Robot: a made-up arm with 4 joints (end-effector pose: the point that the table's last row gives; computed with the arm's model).
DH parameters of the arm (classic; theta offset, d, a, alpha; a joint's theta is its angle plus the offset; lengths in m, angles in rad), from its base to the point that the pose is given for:
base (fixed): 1.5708 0.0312 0 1.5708
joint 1: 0 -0.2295 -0.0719 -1.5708
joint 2: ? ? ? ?
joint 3: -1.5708 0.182 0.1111 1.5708
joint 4: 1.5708 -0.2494 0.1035 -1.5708
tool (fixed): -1.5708 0.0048 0 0
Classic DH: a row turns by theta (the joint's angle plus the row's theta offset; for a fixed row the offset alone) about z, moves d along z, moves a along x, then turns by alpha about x.
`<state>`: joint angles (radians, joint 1 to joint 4).
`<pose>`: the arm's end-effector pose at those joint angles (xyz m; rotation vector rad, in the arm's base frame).
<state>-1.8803 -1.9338 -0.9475 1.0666</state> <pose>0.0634 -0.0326 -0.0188 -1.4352 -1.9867 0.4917</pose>
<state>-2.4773 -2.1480 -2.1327 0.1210</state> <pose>-0.0558 0.2790 0.2036 1.1651 1.1972 -0.6613</pose>
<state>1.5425 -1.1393 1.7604 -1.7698</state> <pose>-0.1859 -0.4757 0.2757 0.8233 0.6708 1.5802</pose>
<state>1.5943 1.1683 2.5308 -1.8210</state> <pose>-0.3823 -0.5139 -0.0006 -1.5487 -0.7668 2.1518</pose>
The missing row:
joint 2: 1.5708 0.1973 0.0942 1.5708
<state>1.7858 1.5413 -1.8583 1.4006</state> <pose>-0.4247 0.0560 -0.0402 -0.9793 1.5130 -0.7030</pose>
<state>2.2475 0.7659 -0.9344 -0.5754</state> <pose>-0.4977 0.0490 0.1306 1.8144 -0.9871 -0.8969</pose>
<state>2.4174 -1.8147 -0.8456 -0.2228</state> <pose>0.0854 0.0366 0.0991 0.8363 1.5031 -1.0040</pose>
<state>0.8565 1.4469 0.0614 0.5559</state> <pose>-0.5376 -0.3717 -0.1528 1.0988 -0.1782 1.5352</pose>
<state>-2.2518 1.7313 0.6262 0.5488</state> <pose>-0.4415 0.5091 0.1822 -1.7015 2.0577 -0.2031</pose>
